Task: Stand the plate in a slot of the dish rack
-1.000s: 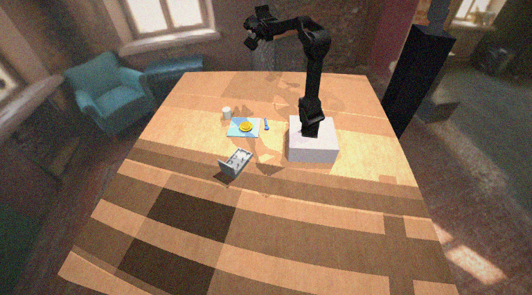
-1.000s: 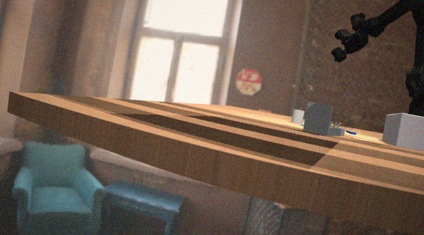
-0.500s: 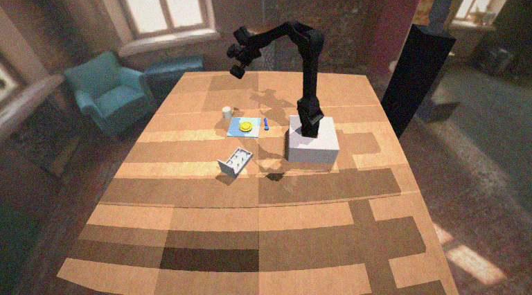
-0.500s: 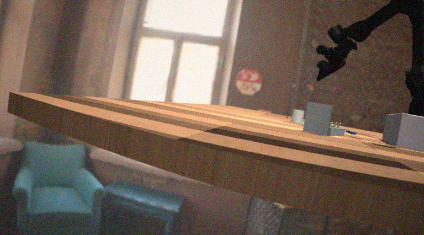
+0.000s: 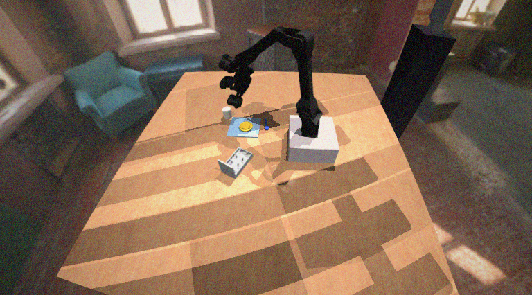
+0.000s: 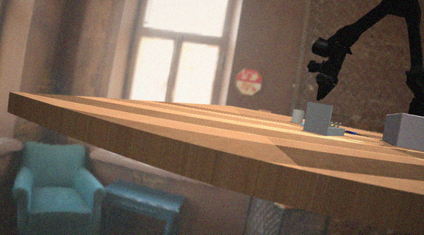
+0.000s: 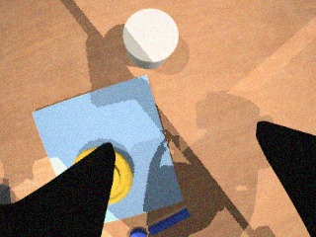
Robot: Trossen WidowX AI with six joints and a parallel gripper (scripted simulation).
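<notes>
Now: gripper tip 50 mm past the yellow plate, 80 mm to the right of it and 90 mm above it. Also, from my gripper tip: dish rack: 70 mm behind, 280 mm to the left, 80 mm below; then cup: 70 mm ahead, 80 mm below.
</notes>
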